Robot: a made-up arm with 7 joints.
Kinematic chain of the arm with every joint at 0, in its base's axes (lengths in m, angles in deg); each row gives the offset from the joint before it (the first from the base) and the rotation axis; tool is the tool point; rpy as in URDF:
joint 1: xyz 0 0 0.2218 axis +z
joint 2: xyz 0 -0.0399 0.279 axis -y
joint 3: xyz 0 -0.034 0.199 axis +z
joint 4: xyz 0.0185 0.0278 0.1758 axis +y
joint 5: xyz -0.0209 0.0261 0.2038 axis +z
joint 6: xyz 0 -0.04 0.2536 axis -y
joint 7: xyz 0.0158 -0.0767 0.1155 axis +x
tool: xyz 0 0 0 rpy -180 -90 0
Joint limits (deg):
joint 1: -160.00..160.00
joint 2: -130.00..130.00
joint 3: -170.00..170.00
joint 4: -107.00..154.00
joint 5: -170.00..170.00
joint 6: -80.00..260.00
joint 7: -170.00..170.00
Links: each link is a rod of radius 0.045 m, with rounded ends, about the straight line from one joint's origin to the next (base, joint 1, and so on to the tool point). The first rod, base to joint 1, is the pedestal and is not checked.
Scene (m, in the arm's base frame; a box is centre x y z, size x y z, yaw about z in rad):
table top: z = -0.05
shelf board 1: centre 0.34 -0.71 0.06 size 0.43 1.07 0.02 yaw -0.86
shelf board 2: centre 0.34 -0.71 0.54 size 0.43 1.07 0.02 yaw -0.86
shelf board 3: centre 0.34 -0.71 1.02 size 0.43 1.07 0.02 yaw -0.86
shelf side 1: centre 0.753 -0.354 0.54 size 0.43 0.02 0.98 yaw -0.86
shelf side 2: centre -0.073 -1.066 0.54 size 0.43 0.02 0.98 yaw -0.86
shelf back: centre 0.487 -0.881 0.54 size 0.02 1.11 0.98 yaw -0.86
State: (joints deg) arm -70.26 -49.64 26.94 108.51 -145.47 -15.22 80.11
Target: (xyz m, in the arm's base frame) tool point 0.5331 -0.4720 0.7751
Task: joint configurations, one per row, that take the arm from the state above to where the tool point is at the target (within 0.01 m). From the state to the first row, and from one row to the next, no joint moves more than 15 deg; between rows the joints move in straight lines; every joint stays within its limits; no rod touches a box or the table.
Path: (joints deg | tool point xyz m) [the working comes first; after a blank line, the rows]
Joints at the target: -69.71 -29.34 33.08 85.74 -143.98 -17.91 80.11
Straight joint move there: touches shelf board 2.

1: -74.51 -42.05 29.06 121.30 -146.76 -15.62 80.11 | 0.4187 -0.3474 0.3501
2: -78.75 -34.47 31.17 134.09 -148.05 -16.02 80.11 | 0.3605 -0.2793 0.3499
3: -83.00 -26.88 33.29 146.87 -149.34 -16.43 80.11 | 0.2973 -0.2072 0.3436
4: -80.89 -14.33 31.90 143.05 -147.79 -19.46 80.11 | 0.3200 -0.2669 0.4242
5: -78.79 -1.77 30.51 139.22 -146.25 -22.49 80.11 | 0.3387 -0.2987 0.5299
6: -76.68 10.78 29.12 135.39 -144.71 -25.52 80.11 | 0.3489 -0.2954 0.6508
7: -74.57 23.33 27.73 131.56 -143.17 -28.56 80.11 | 0.3456 -0.2542 0.7751
8: -73.36 10.16 29.07 120.11 -143.37 -25.89 80.11 | 0.3999 -0.2970 0.7957
9: -72.14 -3.00 30.40 108.65 -143.58 -23.23 80.11 | 0.4503 -0.3481 0.8045
10: -70.93 -16.17 31.74 97.20 -143.78 -20.57 80.11 | 0.4952 -0.4069 0.7985
11: -69.71 -29.34 33.08 85.74 -143.98 -17.91 80.11 | 0.5331 -0.4720 0.7751

